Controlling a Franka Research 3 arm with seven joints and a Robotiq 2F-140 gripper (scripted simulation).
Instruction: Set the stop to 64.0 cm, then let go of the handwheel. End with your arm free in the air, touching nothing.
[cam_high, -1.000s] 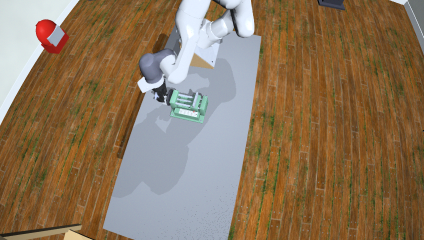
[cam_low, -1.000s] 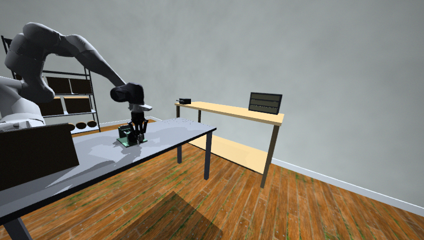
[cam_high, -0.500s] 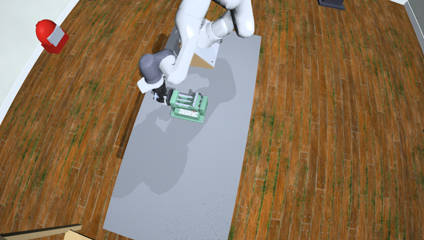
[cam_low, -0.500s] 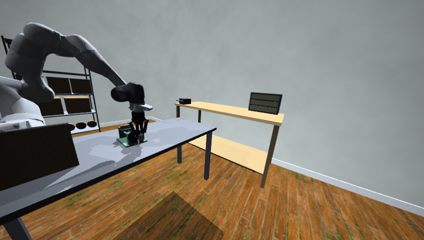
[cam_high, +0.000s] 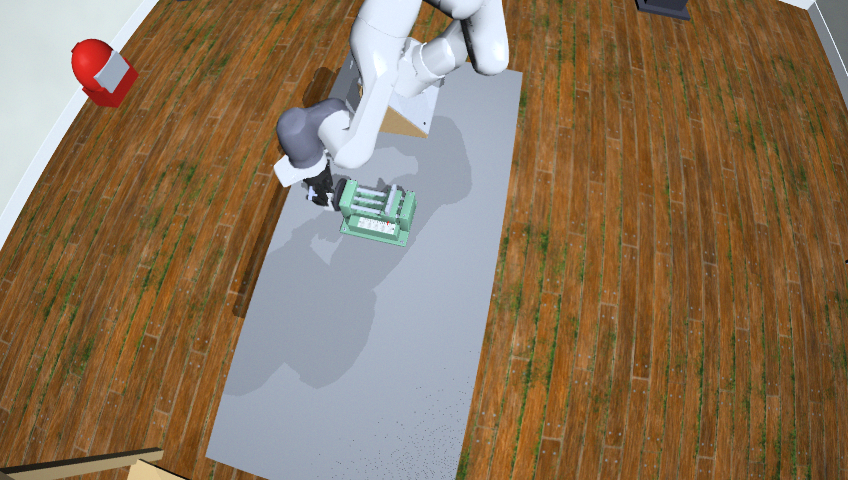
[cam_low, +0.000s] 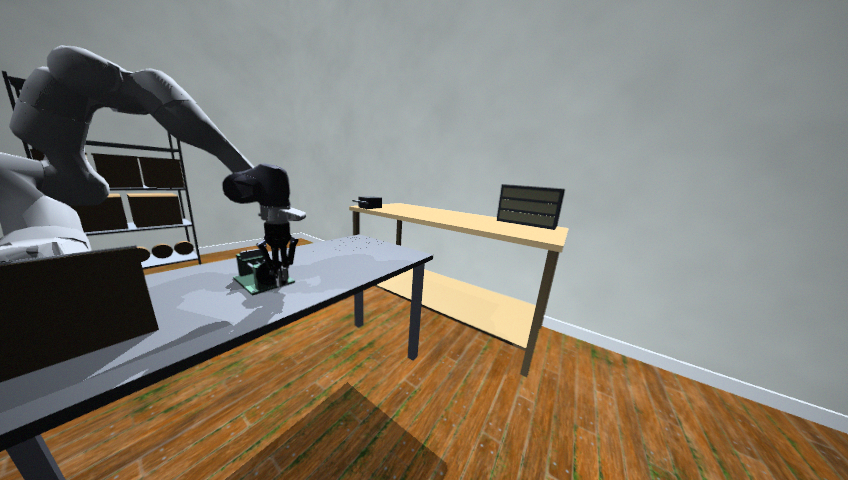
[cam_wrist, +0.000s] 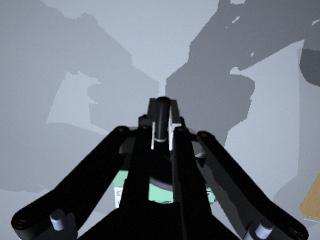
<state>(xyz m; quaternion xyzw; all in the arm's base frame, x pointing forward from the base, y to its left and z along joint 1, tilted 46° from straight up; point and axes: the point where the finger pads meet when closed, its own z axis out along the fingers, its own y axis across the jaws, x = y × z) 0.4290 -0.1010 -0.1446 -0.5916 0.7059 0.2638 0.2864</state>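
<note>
My hand is 2 cm to the right of the dark handwheel and 1 cm above it. The rest, counted from my hand: stop carriage 19 cm to the left, 3 cm above, 2 cm ahead.
</note>
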